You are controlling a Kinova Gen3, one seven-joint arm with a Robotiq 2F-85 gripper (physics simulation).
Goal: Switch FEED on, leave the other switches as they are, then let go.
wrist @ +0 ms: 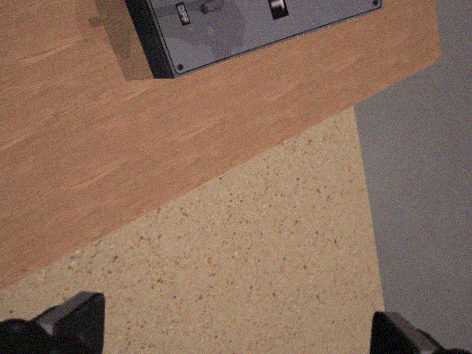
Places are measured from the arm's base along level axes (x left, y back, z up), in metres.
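Where they show: gripper, fingertip midpoint: (pixel 236 333).
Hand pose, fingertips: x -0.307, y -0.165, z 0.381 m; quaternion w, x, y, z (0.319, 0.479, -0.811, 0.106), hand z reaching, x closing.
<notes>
After its pixels a point has its place.
Part of a grey switch panel (pixel 240 37) {y -0.463, x -0.286, z 0.018 m} with a dark side shows at the top edge of the wrist view, on the wooden table top. A small labelled plate (pixel 183 14) {y -0.413, x -0.238, z -0.009 m} is on it at the left, with a rounded dark switch part (pixel 211 6) {y -0.420, x -0.238, z 0.043 m} beside it. A black-and-white piece (pixel 278 7) {y -0.511, x -0.266, z 0.045 m} is further right, cut by the top edge. The lettering is too small and blurred to read, so I cannot tell which switch is FEED. My gripper (pixel 236 333) {y -0.165, x -0.307, z 0.381 m} is open, with its fingers wide apart at the bottom corners, away from the panel in the view.
The wooden table top (pixel 100 150) {y -0.277, x -0.362, z -0.087 m} runs diagonally across the view, its edge sloping from the lower left to the upper right. Beyond that edge lies a speckled beige surface (pixel 240 225). A plain grey area (pixel 420 175) is on the right. A shadow falls on the panel and left of it.
</notes>
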